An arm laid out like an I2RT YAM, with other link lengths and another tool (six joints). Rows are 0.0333 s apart.
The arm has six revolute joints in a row. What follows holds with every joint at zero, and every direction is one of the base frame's.
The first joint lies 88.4 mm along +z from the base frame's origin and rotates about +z.
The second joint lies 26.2 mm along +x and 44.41 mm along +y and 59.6 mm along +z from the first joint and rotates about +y.
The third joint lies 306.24 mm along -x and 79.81 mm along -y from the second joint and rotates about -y.
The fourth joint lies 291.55 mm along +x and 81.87 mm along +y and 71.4 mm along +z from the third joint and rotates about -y.
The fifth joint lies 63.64 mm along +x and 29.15 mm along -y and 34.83 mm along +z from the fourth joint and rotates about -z.
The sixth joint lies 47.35 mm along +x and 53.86 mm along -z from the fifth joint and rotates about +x.
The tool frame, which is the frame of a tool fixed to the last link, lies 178 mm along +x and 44 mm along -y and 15 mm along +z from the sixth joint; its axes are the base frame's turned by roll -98.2, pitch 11.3 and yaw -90 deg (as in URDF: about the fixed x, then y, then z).
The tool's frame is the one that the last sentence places.
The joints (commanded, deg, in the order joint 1, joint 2, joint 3, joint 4, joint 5, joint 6), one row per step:
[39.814 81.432 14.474 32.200 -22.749 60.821]
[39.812 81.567 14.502 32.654 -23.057 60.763]
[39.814 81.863 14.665 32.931 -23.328 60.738]
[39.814 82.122 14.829 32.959 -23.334 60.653]
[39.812 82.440 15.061 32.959 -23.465 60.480]
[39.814 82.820 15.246 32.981 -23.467 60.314]
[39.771 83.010 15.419 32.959 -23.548 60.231]
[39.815 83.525 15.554 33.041 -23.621 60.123]
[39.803 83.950 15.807 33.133 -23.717 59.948]
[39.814 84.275 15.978 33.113 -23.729 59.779]
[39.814 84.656 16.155 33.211 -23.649 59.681]
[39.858 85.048 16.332 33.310 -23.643 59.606]
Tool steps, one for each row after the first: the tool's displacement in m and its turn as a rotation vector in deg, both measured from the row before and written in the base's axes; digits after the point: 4 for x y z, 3 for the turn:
[0.0002 0.0017 0.0012 0.337 -0.200 0.282]
[0.0003 0.0016 0.0005 0.201 -0.032 0.239]
[0.0006 0.0005 -0.0003 -0.068 -0.014 0.049]
[0.0005 0.0010 -0.0002 -0.055 -0.023 0.196]
[0.0005 0.0004 -0.0009 -0.164 0.002 0.090]
[0.0006 0.0005 0.0000 -0.017 -0.006 0.067]
[-0.0003 0.0004 -0.0018 -0.194 0.170 0.160]
[0.0008 0.0010 -0.0004 -0.065 -0.041 0.159]
[0.0004 0.0004 -0.0008 -0.160 0.005 0.110]
[0.0009 0.0003 -0.0008 -0.134 -0.025 -0.014]
[0.0004 0.0006 -0.0008 -0.101 0.028 0.079]

